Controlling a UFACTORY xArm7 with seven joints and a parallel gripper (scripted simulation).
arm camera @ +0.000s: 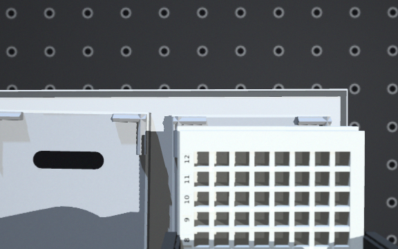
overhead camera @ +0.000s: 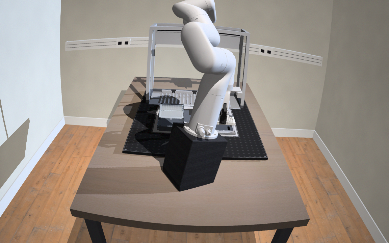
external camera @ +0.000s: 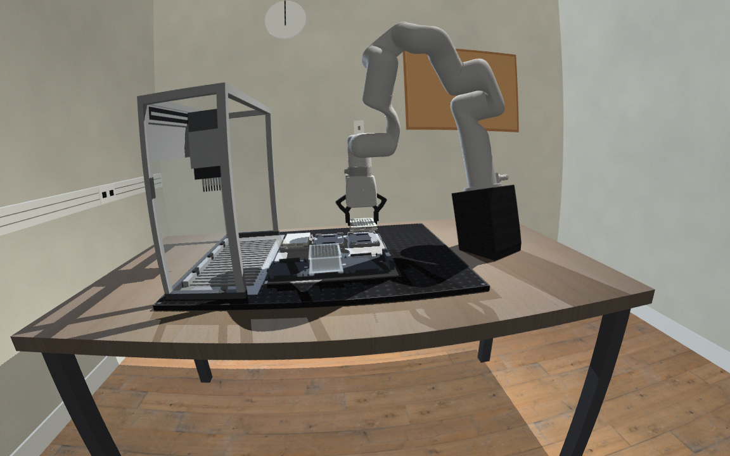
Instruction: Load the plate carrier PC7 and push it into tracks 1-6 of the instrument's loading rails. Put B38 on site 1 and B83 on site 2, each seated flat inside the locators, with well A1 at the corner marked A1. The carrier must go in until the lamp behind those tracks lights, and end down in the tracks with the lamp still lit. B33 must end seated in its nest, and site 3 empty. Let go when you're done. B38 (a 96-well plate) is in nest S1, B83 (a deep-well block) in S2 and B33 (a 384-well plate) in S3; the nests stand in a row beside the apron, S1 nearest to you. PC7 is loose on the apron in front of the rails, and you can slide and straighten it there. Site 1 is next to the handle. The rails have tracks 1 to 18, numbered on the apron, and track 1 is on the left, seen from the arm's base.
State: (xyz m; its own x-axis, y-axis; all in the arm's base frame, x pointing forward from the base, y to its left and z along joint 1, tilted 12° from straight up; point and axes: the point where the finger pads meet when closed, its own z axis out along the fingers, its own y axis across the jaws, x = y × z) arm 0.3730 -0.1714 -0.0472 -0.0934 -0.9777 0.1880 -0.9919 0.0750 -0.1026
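The nest S1 lies 6 cm below my hand. The rest, counted from my hand: 96-well plate B38 (1 cm below); then plate carrier PC7 (24 cm to the left, 14 cm ahead, 5 cm below); then nest S2 (11 cm ahead, 6 cm below, 1 cm to the right).
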